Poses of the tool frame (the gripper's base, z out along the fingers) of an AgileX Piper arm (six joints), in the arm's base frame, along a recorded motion.
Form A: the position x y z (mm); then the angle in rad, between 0 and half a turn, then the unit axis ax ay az.
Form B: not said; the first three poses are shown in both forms.
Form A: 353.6 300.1 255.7 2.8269 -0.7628 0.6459 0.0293
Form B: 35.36 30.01 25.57 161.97 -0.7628 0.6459 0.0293
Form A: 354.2 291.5 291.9 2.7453 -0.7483 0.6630 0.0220
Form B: 35.42 29.15 29.19 157.29 -0.7483 0.6630 0.0220
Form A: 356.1 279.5 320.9 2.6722 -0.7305 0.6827 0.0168
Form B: 35.61 27.95 32.09 153.11 -0.7305 0.6827 0.0168
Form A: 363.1 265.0 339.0 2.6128 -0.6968 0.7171 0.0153
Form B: 36.31 26.50 33.90 149.70 -0.6968 0.7171 0.0153
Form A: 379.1 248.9 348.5 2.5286 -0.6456 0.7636 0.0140
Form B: 37.91 24.89 34.85 144.88 -0.6456 0.7636 0.0140
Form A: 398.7 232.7 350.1 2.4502 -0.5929 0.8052 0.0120
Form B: 39.87 23.27 35.01 140.39 -0.5929 0.8052 0.0120
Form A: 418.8 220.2 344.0 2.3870 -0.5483 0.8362 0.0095
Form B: 41.88 22.02 34.40 136.77 -0.5483 0.8362 0.0095
